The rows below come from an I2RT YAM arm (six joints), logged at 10 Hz.
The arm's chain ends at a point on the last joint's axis. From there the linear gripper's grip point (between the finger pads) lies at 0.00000 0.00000 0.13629 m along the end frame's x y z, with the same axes.
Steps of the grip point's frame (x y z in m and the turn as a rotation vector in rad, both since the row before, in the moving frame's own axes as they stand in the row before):
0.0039, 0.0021, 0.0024, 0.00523, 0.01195, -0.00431
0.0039, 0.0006, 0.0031, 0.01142, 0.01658, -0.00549
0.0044, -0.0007, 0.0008, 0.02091, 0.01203, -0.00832
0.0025, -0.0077, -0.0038, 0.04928, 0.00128, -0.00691
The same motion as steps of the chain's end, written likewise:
0.0023, 0.0028, 0.0024, 0.00523, 0.01195, -0.00431
0.0016, 0.0022, 0.0031, 0.01142, 0.01658, -0.00549
0.0028, 0.0022, 0.0008, 0.02091, 0.01203, -0.00832
0.0023, -0.0010, -0.0036, 0.04928, 0.00128, -0.00691

